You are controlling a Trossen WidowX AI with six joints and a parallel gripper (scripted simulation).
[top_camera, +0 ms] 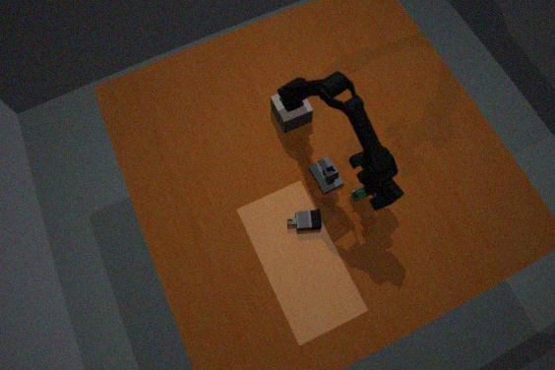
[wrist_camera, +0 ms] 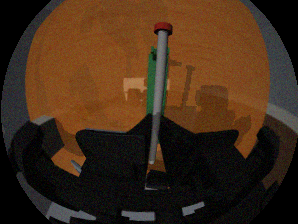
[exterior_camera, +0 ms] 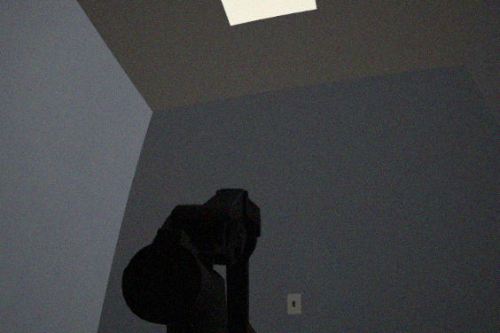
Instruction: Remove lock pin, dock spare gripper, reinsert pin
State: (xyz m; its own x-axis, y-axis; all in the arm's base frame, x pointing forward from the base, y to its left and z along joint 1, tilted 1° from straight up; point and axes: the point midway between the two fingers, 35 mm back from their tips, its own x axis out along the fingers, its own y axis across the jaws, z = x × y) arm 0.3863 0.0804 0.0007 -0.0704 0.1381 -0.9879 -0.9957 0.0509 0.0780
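My gripper tip is now 30 mm above the flat green strip and 20 mm to the right of it. Round my gripper tip: spare gripper (240 mm to the right, 30 mm below); then grey mount (100 mm behind, 90 mm to the right).
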